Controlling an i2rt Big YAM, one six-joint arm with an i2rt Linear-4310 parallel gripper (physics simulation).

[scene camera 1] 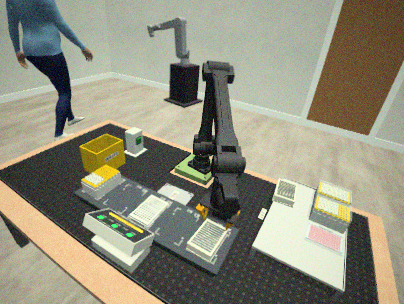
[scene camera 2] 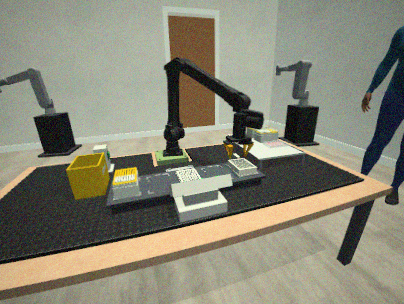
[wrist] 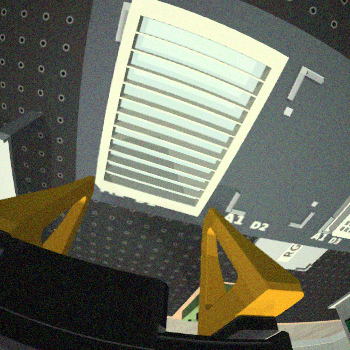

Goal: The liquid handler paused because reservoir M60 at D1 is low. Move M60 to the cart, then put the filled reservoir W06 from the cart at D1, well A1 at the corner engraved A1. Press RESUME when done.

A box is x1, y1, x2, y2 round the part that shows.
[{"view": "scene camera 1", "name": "pink plate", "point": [315, 234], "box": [304, 221, 343, 256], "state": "on a cart surface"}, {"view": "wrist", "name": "my gripper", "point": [151, 199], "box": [0, 175, 302, 349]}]
